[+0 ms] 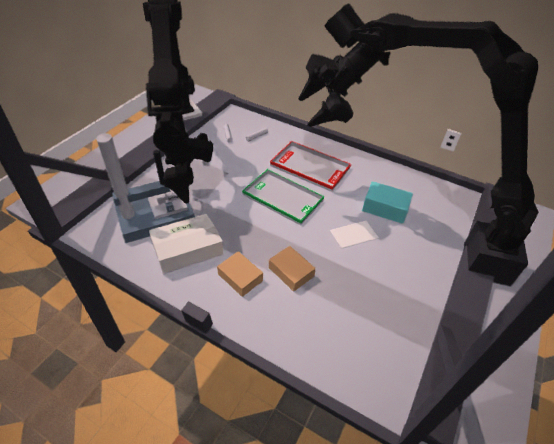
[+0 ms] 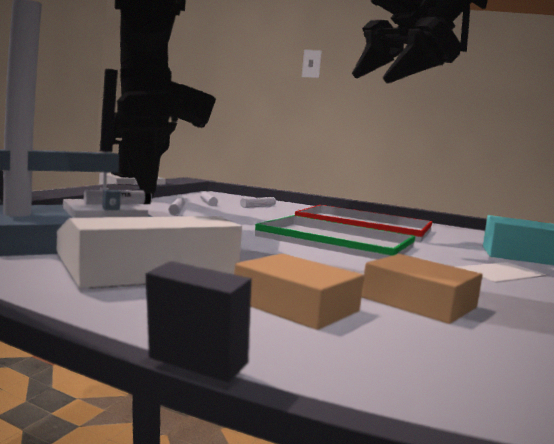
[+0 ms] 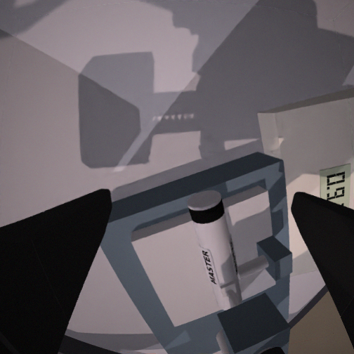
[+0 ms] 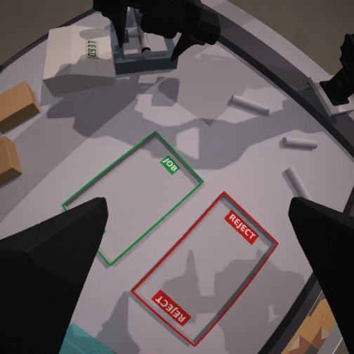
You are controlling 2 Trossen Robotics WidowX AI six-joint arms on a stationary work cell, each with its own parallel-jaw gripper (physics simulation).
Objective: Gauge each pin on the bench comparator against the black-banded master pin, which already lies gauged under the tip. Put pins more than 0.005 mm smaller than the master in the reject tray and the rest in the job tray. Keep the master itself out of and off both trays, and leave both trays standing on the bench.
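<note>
The black-banded master pin [image 3: 212, 240] [image 4: 145, 46] lies on the blue comparator [image 1: 150, 227] [image 2: 22, 237] [image 4: 145, 65]. My left gripper [image 3: 204, 200] [image 4: 146, 52] is open and empty, its fingers on either side of the master's banded end. Three plain pins lie apart on the bench: one [image 4: 250, 105] [image 2: 176, 206] nearest the comparator, another [image 4: 299, 143] [image 2: 208, 199] [image 1: 227, 133], and a third [image 4: 296, 182] [image 2: 258, 202] [image 1: 257, 134]. The green job tray [image 1: 272, 206] [image 2: 330, 240] [image 4: 109, 169] and red reject tray [image 1: 301, 175] [image 2: 360, 224] [image 4: 178, 242] are empty. My right gripper [image 1: 305, 111] [image 2: 371, 79] [image 4: 200, 206] is open, high above the bench.
The white display box [image 1: 187, 247] [image 2: 160, 252] [image 4: 80, 60] beside the comparator seems to read 0.937. Two orange-brown blocks [image 1: 240, 272] [image 1: 291, 267], a teal block [image 1: 387, 201], a white card [image 1: 354, 234] and a dark block [image 1: 197, 316] are on the bench.
</note>
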